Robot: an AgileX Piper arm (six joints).
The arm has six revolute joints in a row. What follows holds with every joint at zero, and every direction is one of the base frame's.
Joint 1 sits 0.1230 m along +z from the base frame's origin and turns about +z.
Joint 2 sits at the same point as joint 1 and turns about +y.
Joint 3 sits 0.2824 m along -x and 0.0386 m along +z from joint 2 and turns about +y.
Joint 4 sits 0.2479 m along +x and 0.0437 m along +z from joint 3 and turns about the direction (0.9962, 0, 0.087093).
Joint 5 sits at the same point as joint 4 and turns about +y.
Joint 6 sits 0.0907 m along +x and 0.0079 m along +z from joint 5 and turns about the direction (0.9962, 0, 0.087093).
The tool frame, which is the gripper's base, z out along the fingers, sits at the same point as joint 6; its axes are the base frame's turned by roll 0.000, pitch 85.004 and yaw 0.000 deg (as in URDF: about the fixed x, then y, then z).
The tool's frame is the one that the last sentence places.
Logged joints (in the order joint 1, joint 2, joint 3, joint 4, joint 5, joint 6), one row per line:
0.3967 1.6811 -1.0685 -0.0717 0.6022 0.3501
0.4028 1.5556 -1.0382 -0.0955 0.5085 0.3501
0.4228 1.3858 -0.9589 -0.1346 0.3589 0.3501
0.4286 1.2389 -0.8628 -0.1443 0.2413 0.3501
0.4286 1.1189 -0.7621 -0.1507 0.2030 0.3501
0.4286 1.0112 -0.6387 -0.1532 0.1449 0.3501
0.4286 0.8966 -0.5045 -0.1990 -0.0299 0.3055
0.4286 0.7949 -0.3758 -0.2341 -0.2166 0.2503
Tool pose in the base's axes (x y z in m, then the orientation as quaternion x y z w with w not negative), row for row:
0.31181 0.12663 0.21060 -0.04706 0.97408 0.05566 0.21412
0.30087 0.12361 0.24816 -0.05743 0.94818 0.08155 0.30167
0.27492 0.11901 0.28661 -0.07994 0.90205 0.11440 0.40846
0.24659 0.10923 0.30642 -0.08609 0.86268 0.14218 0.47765
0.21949 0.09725 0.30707 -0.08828 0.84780 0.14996 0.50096
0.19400 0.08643 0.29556 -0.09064 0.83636 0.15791 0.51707
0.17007 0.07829 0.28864 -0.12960 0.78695 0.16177 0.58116
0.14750 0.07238 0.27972 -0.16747 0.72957 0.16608 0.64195
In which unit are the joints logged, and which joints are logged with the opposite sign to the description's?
The joints are logged in radians. Opposite sign: none.
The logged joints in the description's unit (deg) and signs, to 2 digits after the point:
22.73 96.32 -61.22 -4.11 34.50 20.06
23.08 89.13 -59.48 -5.47 29.13 20.06
24.22 79.40 -54.94 -7.71 20.56 20.06
24.56 70.98 -49.43 -8.27 13.83 20.06
24.56 64.11 -43.67 -8.63 11.63 20.06
24.56 57.94 -36.59 -8.78 8.30 20.06
24.56 51.37 -28.91 -11.40 -1.71 17.50
24.56 45.54 -21.53 -13.41 -12.41 14.34

